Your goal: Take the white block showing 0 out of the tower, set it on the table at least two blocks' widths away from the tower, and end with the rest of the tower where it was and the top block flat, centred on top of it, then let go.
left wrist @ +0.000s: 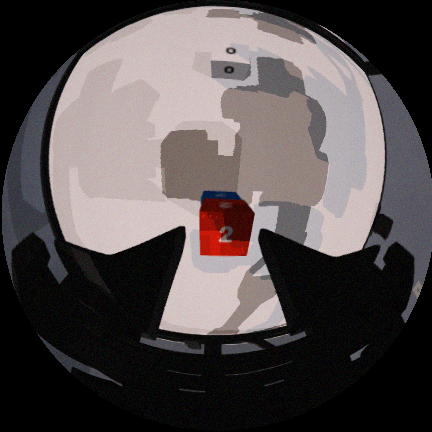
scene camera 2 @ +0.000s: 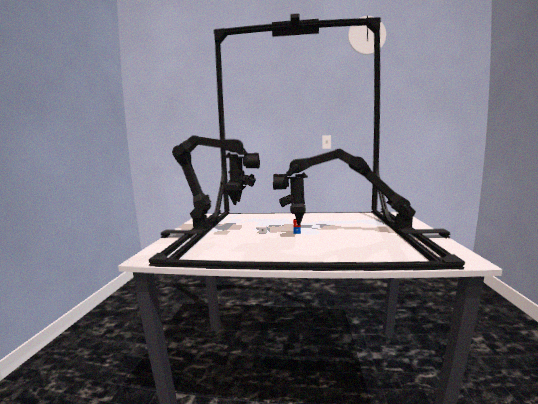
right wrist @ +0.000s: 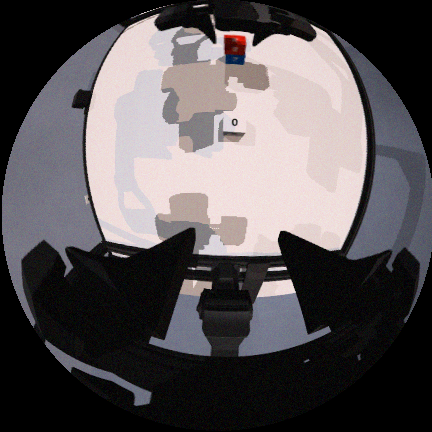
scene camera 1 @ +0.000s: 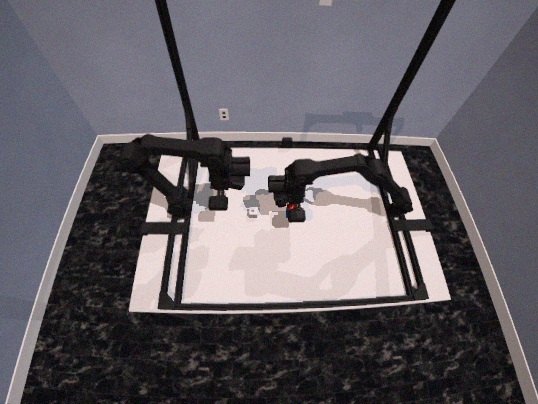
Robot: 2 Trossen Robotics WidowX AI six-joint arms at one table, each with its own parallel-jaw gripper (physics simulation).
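Frame: origin at the left arm's base, x up, y ahead, z left, level; centimetres.
Where they show: left gripper, fingertip midpoint: [left wrist: 222, 232] [scene camera 2: 298, 223] [right wrist: 233, 42] [scene camera 1: 293, 209]; right gripper, fingertip midpoint: [scene camera 2: 236, 203] [right wrist: 237, 234] [scene camera 1: 221, 197]; left arm's base, link origin: [left wrist: 212, 342] [scene camera 2: 403, 227] [scene camera 1: 395, 210]; right arm's base, link origin: [scene camera 2: 200, 228] [right wrist: 224, 272] [scene camera 1: 181, 212].
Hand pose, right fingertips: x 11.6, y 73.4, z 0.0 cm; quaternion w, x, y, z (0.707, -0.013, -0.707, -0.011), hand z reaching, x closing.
Things, the pixels of their centre, and the offset from my right fingertips. "spot": a spot on its surface instead. Level surfaces: height alone.
- table, surface height: dx -13.5 cm
- blue block, body centre: [left wrist: 219, 210] [right wrist: 234, 54] [scene camera 2: 297, 229] dx -12.0, dy -26.6, dz +0.2 cm
- black frame, surface spot: [scene camera 2: 310, 265] spot: dx -11.8, dy -30.9, dz +38.0 cm
The white block showing 0 [scene camera 1: 253, 212] [scene camera 2: 262, 230] [left wrist: 230, 51] [right wrist: 234, 123] sits on the table [scene camera 1: 300, 280], several block widths from the tower. The red block showing 2 [scene camera 1: 291, 206] [left wrist: 225, 232] [right wrist: 234, 46] rests on the blue block [scene camera 2: 297, 230] [left wrist: 219, 194] [right wrist: 235, 60]; it looks flat and roughly centred, though the fingers partly hide it in the scene views. My left gripper [scene camera 2: 299, 221] [left wrist: 222, 232] is open around the red block, with a gap at each side in the left wrist view. My right gripper [scene camera 1: 218, 201] [scene camera 2: 235, 201] [right wrist: 237, 234] is open and empty, high above the table.
A black frame [scene camera 1: 295, 305] [scene camera 2: 310, 265] borders the work area, with upright posts at both sides. The white block lies between the two grippers in scene camera 1. Shadows of the arms fall across the table around the blocks.
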